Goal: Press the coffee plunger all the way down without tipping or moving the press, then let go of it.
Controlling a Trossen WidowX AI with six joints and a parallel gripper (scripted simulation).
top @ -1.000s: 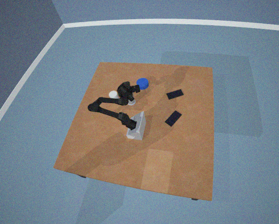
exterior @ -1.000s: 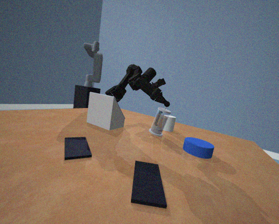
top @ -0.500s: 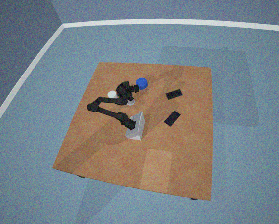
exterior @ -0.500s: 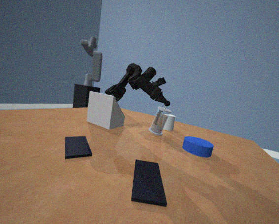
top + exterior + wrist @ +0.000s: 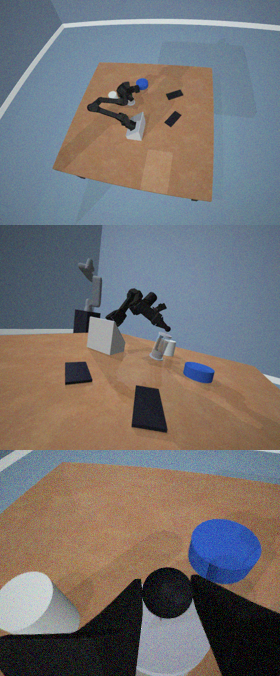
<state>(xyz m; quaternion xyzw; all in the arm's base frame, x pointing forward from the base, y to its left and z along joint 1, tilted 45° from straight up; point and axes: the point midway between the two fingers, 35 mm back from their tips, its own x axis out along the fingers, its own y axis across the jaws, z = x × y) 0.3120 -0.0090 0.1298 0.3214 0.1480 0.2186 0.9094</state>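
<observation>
Right now my gripper tip is 80 mm above the coffee press, 30 mm past it and 10 mm to the right of it. Also, from my gripper tip: blue disc: 180 mm ahead, 160 mm below, 80 mm to the right.
</observation>
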